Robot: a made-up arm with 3 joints. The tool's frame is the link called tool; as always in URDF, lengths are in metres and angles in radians. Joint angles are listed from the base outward. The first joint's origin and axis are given. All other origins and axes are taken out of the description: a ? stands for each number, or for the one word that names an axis. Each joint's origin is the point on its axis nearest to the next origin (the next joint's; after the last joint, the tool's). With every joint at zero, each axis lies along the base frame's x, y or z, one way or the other. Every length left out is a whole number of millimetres.
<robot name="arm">
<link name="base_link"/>
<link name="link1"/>
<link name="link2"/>
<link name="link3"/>
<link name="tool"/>
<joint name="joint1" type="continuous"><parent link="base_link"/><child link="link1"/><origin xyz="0 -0.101 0.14"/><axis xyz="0 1 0"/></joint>
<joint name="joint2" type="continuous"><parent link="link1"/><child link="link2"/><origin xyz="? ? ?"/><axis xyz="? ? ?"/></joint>
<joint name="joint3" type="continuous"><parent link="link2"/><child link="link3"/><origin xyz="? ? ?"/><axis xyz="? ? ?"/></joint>
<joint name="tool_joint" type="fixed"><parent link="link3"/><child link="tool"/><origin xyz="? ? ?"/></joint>
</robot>
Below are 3 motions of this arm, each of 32 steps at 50 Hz.
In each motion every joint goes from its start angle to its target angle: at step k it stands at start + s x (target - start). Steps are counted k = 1, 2, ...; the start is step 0. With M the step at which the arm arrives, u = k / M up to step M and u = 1 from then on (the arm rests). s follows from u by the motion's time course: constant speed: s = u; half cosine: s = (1 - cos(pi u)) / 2; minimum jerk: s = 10 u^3 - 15 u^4 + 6 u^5.
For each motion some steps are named. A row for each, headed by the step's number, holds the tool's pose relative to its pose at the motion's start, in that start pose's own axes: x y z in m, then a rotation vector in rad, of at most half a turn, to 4 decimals.
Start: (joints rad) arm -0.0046 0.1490 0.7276
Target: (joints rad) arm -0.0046 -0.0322 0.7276
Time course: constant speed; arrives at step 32
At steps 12, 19, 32:
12: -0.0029 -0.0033 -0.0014 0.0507 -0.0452 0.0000
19: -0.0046 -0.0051 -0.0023 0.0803 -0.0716 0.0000
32: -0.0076 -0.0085 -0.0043 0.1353 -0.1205 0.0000

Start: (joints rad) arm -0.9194 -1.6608 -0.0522
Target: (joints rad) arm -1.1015 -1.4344 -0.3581
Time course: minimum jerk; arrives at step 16
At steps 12, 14, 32:
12: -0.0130 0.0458 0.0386 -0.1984 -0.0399 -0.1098
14: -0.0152 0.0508 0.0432 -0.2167 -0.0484 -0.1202
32: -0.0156 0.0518 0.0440 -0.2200 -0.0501 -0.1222

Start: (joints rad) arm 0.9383 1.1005 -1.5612
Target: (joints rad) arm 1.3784 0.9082 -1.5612
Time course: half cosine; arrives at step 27
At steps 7, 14, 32:
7: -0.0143 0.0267 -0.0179 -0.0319 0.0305 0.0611
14: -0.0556 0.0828 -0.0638 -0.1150 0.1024 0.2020
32: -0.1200 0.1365 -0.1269 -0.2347 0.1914 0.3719

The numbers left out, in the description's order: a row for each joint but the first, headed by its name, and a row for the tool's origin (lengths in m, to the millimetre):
joint2: xyz 0.312 0 0.084, axis -1 0 0
joint3: xyz 0 -0.11 0.065, axis 0 0 1
tool: xyz 0.207 -0.061 0

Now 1 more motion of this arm.
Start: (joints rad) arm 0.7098 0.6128 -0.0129
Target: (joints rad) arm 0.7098 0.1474 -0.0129
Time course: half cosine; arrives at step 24
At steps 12, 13, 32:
12: 0.0001 -0.0103 -0.0418 0.2327 0.0030 0.0000
13: 0.0001 -0.0109 -0.0474 0.2631 0.0034 0.0000
32: 0.0001 -0.0107 -0.0849 0.4654 0.0060 0.0000

